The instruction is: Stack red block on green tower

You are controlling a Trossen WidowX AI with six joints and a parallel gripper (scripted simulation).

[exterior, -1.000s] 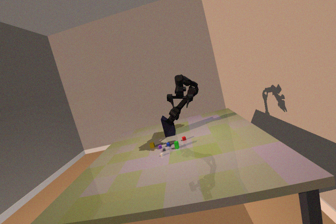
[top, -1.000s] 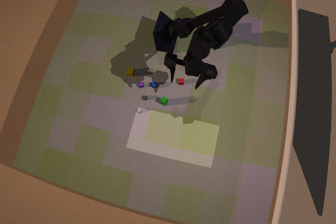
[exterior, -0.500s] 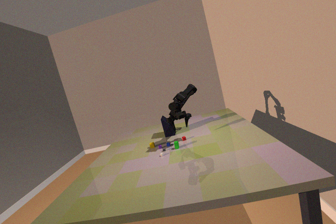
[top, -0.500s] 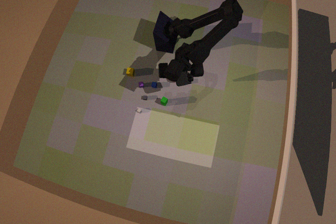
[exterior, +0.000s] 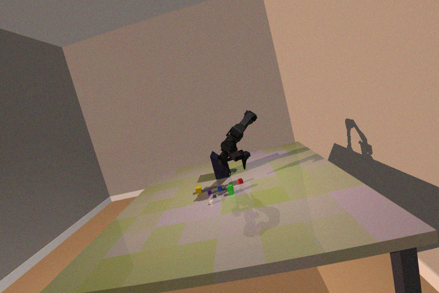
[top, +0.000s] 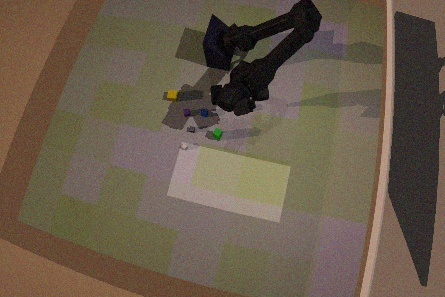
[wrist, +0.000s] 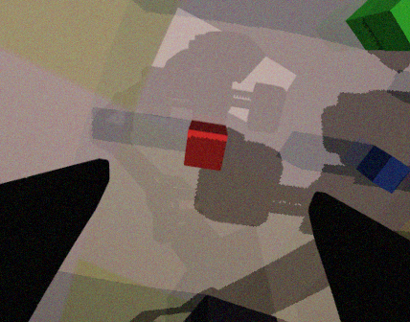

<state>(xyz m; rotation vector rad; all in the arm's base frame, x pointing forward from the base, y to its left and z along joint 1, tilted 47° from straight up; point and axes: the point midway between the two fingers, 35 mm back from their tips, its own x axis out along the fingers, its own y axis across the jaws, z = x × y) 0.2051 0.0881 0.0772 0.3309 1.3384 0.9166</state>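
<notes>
Now: gripper tip 6 cm above the red block and 1 cm past it. From my gripper tip the other things lie so: grey block: 14 cm to the right, 12 cm ahead, 7 cm below; then blue block: 12 cm to the right, 7 cm below, 5 cm ahead; then purple block: 18 cm to the right, 7 cm below, 6 cm ahead.
</notes>
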